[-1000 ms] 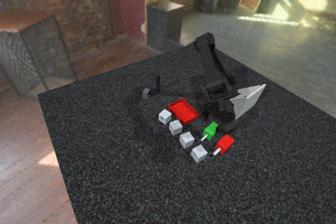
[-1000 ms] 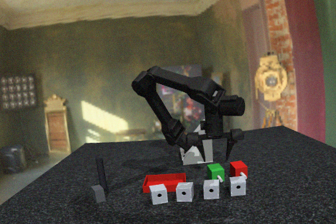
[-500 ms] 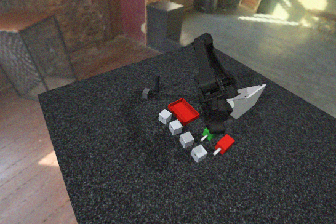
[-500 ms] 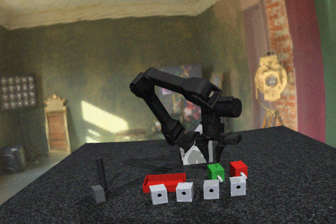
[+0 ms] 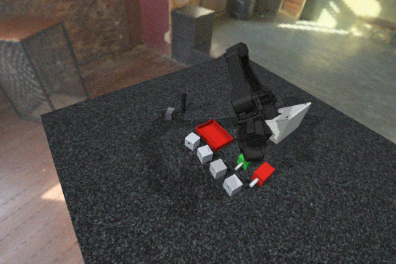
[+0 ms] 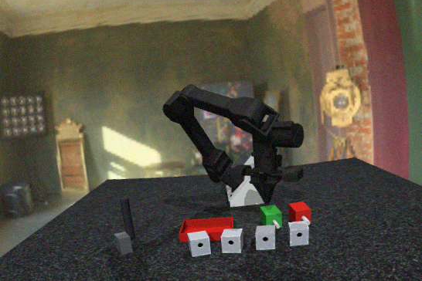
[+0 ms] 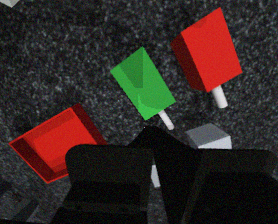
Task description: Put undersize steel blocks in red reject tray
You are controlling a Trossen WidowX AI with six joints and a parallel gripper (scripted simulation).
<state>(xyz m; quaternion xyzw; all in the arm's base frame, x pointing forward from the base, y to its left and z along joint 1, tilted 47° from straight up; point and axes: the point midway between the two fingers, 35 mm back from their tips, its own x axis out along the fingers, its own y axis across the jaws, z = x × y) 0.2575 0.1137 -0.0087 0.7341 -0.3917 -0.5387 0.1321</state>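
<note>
The green gauge is 10 mm behind my gripper tip, 20 mm to the left of it and 50 mm below it. Round my gripper tip: red reject tray 160 mm to the right, 70 mm below; red gauge 10 mm behind, 100 mm to the left, 50 mm below.
</note>
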